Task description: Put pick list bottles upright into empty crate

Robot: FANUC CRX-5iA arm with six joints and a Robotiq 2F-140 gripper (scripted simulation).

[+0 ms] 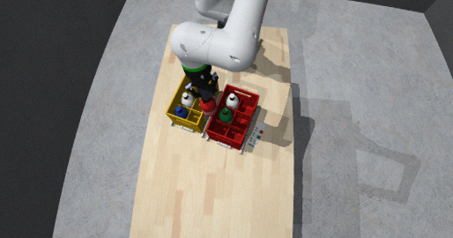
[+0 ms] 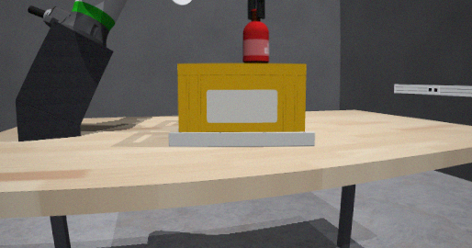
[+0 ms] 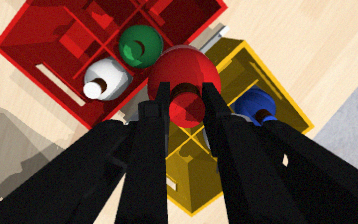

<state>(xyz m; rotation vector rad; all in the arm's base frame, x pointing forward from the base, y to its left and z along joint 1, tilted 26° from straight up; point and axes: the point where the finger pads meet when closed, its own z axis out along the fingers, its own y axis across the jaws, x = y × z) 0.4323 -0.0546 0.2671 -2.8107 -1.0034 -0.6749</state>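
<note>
The red bottle lies 8 cm below my hand. Also, from my hand: red crate: 27 cm below, 11 cm to the left, 3 cm behind; then green bottle: 26 cm below, 7 cm to the left, 3 cm behind; then yellow crate: 27 cm below, 12 cm to the right, 5 cm behind.
</note>
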